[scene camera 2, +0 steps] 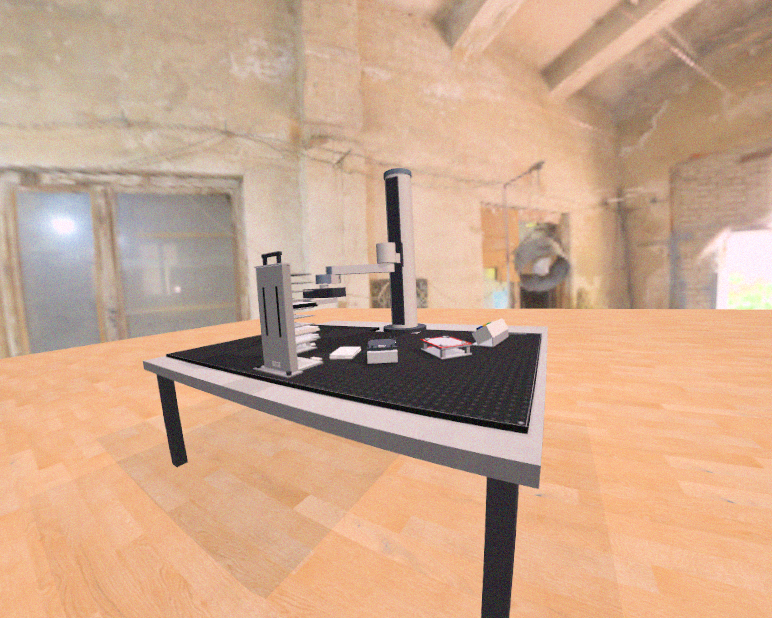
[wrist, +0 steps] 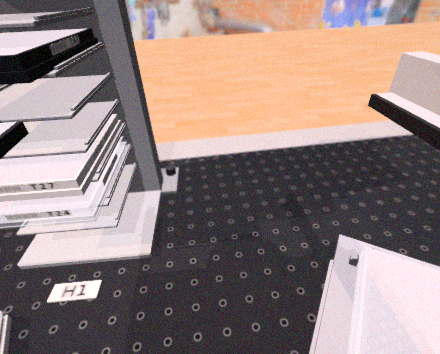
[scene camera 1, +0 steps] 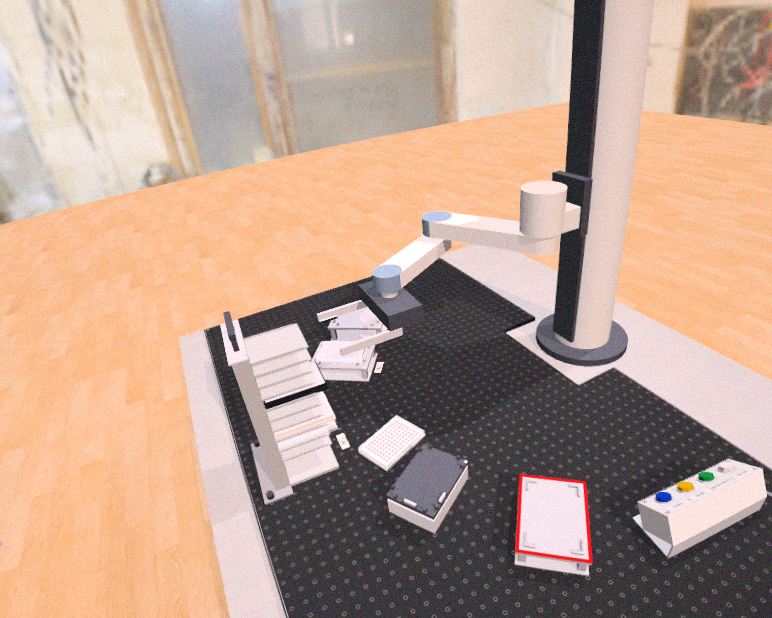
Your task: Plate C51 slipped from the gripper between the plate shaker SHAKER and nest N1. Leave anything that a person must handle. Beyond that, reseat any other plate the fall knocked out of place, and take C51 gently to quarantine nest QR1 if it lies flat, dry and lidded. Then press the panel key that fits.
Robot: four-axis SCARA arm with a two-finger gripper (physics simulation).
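Frame: origin at the arm's base, x left, y ahead, z down, level; millimetres.
Seen in the pictures: gripper, between the fingertips: (wrist: 203, 92) (scene camera 1: 328, 333); arm's base, origin of its link: (scene camera 2: 404, 329) (scene camera 1: 580, 339).
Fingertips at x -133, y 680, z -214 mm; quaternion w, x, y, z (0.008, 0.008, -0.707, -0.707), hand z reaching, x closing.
Observation:
Pixels of each thing's top centre, then the offset from my fingertips to it. "*": a spot on its surface instead.
- white plate with pinkish wells, centre of its top: (scene camera 1: 391, 439) (scene camera 2: 345, 350) dx +205, dy -41, dz +185 mm
- dark-topped shaker, a spot on its surface: (scene camera 1: 428, 480) * dx +372, dy -40, dz +146 mm
- red-bordered nest, centre of its top: (scene camera 1: 553, 512) (scene camera 2: 444, 339) dx +543, dy -193, dz +155 mm
- nest with a clear-covered plate, a spot on its surface: (wrist: 395, 305) * dx -116, dy -31, dz +143 mm
- key panel, centre of its top: (scene camera 1: 709, 484) (scene camera 2: 490, 321) dx +666, dy -432, dz +117 mm
- black plate, centre of its top: (wrist: 6, 41) (scene camera 1: 291, 381) (scene camera 2: 295, 303) dx +133, dy +127, dz -8 mm
- plate T27, centre of its top: (wrist: 55, 142) (scene camera 1: 300, 412) (scene camera 2: 296, 328) dx +133, dy +127, dz +76 mm
- plate T24, centre of its top: (wrist: 67, 167) (scene camera 1: 302, 422) (scene camera 2: 297, 336) dx +133, dy +127, dz +104 mm
- H1 sign, centre of its top: (wrist: 75, 290) (scene camera 1: 342, 440) dx +137, dy +52, dz +199 mm
A white plate with pinkish wells (scene camera 1: 391, 442) (scene camera 2: 345, 352) lies flat on the mat beside the dark-topped shaker (scene camera 1: 428, 480) (scene camera 2: 382, 355). Its label, lid and any wetness cannot be made out. The red-bordered nest (scene camera 1: 553, 518) (scene camera 2: 445, 343) carries no plate. My gripper (scene camera 1: 329, 333) (wrist: 203, 92) is open and empty, above the white nests behind the H1 rack sign. In the wrist view, part of a nest with a clear-covered plate (wrist: 395, 305) shows at lower right. The key panel (scene camera 1: 705, 505) (scene camera 2: 492, 331) has blue, yellow, green and white keys.
A tall rack (scene camera 1: 254, 412) (scene camera 2: 275, 315) (wrist: 132, 95) stands at the left, holding a black plate (wrist: 45, 52), plate T27 (wrist: 40, 172) and plate T24 (wrist: 55, 212). The H1 sign (wrist: 75, 290) lies before it. Two white nest units (scene camera 1: 357, 318) (scene camera 1: 344, 356) stand near the gripper.

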